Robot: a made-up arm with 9 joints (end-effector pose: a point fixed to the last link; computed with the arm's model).
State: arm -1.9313 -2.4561 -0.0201 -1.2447 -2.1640 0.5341 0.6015 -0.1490 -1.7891
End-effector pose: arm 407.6 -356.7 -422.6 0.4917 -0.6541 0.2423 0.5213
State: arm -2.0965 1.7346 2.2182 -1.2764 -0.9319 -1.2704 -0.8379 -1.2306 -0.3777
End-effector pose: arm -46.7 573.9 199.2 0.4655 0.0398 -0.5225 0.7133
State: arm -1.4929 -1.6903 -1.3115 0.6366 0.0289 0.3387 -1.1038 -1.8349 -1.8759
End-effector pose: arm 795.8 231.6 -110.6 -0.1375 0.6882 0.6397 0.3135
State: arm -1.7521 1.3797 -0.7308 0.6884 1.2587 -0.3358 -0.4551 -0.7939 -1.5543
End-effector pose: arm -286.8 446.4 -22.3 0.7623 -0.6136 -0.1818 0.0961
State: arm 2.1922 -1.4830 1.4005 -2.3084 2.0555 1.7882 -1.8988 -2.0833 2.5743
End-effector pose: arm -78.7 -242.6 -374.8 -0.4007 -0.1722 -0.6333 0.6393
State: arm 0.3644 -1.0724 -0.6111 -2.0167 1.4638 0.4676 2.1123 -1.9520 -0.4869
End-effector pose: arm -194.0 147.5 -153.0 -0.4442 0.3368 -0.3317 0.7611
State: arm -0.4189 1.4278 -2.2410 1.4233 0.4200 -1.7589 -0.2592 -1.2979 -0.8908
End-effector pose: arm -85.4 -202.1 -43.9 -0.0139 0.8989 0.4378 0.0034
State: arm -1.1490 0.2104 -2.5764 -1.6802 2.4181 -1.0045 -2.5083 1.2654 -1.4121
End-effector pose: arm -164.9 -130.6 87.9 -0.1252 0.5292 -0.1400 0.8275
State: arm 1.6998 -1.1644 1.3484 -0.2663 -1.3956 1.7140 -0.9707 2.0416 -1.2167
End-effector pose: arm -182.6 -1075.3 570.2 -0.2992 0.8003 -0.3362 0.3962
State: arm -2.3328 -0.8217 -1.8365 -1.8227 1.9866 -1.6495 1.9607 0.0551 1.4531
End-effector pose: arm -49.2 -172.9 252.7 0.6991 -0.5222 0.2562 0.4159
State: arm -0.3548 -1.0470 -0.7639 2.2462 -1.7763 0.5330 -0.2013 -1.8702 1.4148
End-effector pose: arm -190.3 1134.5 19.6 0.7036 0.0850 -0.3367 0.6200
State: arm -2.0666 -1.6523 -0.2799 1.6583 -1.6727 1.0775 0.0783 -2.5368 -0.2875
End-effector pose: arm 1152.9 238.6 24.3 -0.5565 0.7777 0.0203 0.2918
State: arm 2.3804 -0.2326 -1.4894 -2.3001 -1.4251 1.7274 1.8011 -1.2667 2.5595
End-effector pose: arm -580.4 -116.7 189.8 0.1390 0.4735 0.8291 0.2629
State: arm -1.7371 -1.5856 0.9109 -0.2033 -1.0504 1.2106 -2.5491 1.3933 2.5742
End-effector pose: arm 750.0 501.8 387.4 0.3098 -0.0007 0.8867 0.3432
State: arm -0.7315 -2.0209 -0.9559 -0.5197 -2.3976 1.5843 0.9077 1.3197 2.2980
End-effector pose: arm 318.3 -95.5 51.2 0.2950 0.3001 0.9061 0.0431
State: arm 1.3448 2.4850 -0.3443 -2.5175 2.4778 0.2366 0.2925 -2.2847 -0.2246
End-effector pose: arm 480.3 -276.9 425.6 -0.7135 0.3513 -0.3049 0.5241
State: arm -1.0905 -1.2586 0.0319 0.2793 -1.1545 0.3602 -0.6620 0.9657 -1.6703
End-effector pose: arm -308.7 401.1 224.9 -0.0812 -0.5161 -0.4974 0.6926
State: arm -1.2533 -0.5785 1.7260 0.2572 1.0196 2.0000 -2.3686 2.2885 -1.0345
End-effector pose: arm -195.5 -97.5 -75.6 -0.4039 -0.0472 -0.0541 0.9120
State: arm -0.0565 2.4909 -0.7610 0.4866 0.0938 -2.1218 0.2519 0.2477 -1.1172
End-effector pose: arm -242.1 -280.0 358.6 -0.5929 0.4031 -0.5923 0.3676
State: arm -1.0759 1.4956 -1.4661 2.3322 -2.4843 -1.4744 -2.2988 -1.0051 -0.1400
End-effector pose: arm -573.6 69.5 352.7 -0.0769 0.7723 0.0992 0.6228
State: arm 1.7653 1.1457 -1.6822 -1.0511 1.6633 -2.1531 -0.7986 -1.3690 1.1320
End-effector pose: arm 80.9 18.8 444.4 -0.4600 0.6670 -0.5609 0.1697
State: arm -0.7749 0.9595 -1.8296 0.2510 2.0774 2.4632 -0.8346 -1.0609 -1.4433
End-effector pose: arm -90.9 147.3 276.0 -0.4925 0.6399 0.3032 0.5060
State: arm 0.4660 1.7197 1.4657 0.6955 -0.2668 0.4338 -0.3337 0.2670 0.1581
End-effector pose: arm -452.8 140.2 -167.1 0.7027 0.1027 -0.6571 0.2526
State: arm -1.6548 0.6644 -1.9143 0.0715 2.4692 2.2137 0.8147 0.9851 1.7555
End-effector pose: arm 170.4 644.6 -30.3 -0.1039 -0.9003 0.4189 0.0558
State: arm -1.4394 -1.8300 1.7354 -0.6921 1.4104 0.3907 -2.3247 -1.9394 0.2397
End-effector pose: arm 265.0 511.4 -17.4 0.0402 -0.5428 -0.8286 0.1312
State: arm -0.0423 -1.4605 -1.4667 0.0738 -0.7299 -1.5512 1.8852 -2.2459 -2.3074
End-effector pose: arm -255.7 214.7 -4.7 -0.4640 0.1494 -0.7823 0.3877
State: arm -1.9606 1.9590 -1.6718 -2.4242 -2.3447 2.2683 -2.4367 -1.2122 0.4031
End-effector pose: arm -401.0 331.9 364.0 0.0113 -0.4705 0.4789 0.7410
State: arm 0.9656 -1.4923 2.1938 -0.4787 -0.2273 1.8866 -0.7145 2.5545 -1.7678
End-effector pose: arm -30.5 -799.7 365.7 -0.2504 0.5613 -0.0647 0.7862
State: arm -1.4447 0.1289 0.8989 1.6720 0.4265 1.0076 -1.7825 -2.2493 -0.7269
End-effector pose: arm 591.3 740.5 -32.2 0.1928 -0.8241 -0.0783 0.5268
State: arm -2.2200 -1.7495 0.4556 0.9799 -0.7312 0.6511 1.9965 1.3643 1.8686
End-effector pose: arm 854.6 685.2 270.2 0.1836 -0.6975 -0.6763 0.1497
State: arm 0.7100 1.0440 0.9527 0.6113 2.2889 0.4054 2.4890 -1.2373 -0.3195
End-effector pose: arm -511.4 -119.9 -154.8 -0.4351 -0.3515 0.8232 0.0973
